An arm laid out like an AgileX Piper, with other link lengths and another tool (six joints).
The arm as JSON. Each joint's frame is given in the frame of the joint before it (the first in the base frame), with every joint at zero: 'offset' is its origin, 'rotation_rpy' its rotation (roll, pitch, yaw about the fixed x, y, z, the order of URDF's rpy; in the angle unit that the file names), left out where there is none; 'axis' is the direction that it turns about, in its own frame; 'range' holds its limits. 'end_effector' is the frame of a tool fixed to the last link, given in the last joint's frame.
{
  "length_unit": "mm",
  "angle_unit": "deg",
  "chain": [
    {
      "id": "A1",
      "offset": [
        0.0,
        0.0,
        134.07
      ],
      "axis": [
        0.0,
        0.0,
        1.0
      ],
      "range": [
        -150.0,
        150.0
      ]
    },
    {
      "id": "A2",
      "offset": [
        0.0,
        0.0,
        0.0
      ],
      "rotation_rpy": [
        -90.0,
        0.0,
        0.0
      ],
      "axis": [
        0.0,
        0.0,
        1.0
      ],
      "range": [
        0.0,
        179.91
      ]
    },
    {
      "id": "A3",
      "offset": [
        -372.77,
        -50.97,
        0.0
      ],
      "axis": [
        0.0,
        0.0,
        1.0
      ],
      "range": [
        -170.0,
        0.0
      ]
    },
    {
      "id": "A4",
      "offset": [
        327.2,
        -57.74,
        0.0
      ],
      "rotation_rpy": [
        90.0,
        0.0,
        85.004
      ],
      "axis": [
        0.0,
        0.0,
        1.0
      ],
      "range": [
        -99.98,
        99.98
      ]
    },
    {
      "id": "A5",
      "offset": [
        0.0,
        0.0,
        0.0
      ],
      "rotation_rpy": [
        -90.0,
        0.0,
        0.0
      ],
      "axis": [
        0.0,
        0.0,
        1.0
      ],
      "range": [
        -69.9,
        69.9
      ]
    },
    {
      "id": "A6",
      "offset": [
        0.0,
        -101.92,
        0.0
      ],
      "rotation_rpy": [
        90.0,
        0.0,
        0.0
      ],
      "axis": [
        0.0,
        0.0,
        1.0
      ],
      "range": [
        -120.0,
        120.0
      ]
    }
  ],
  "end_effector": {
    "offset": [
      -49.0,
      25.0,
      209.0
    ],
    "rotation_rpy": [
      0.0,
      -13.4,
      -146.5
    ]
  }
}
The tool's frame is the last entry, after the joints.
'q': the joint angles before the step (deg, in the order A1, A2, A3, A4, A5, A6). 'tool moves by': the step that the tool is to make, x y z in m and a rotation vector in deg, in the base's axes. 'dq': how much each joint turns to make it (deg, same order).
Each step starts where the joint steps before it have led.
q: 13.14, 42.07, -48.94, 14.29, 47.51, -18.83
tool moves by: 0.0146, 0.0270, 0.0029, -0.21, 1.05, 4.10
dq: 2.06, 5.09, -2.84, 2.51, -0.60, -3.05
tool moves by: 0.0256, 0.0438, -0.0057, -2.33, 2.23, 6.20
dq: 4.30, 9.03, -5.45, 0.81, -0.10, -3.06
